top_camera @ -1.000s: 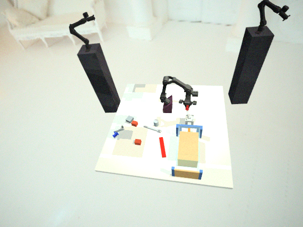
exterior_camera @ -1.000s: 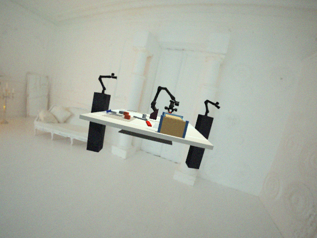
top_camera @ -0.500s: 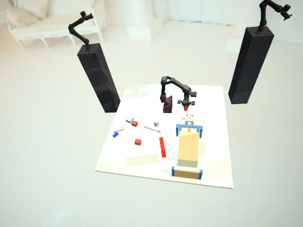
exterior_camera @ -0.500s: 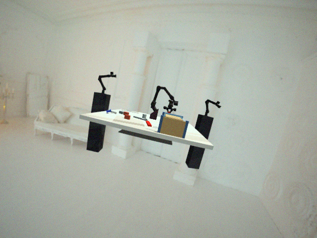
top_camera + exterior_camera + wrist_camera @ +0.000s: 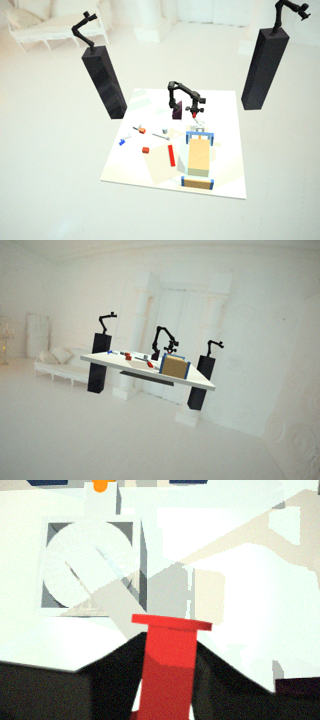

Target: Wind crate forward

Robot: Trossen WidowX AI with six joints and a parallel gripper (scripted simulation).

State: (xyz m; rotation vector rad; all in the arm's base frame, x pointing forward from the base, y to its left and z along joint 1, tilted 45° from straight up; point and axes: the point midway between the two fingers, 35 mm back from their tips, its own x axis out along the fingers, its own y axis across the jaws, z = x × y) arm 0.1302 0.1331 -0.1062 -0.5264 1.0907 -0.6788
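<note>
Now: gripper tip 3 cm above the red-knobbed winch handle, 2 cm to the right of it and 2 cm short of it. Round my gripper tip: red grip (1 cm behind); hand winch (10 cm below, 5 cm to the left, 5 cm ahead); blue steel frame (23 cm ahead, 4 cm to the left, 3 cm below).
</note>
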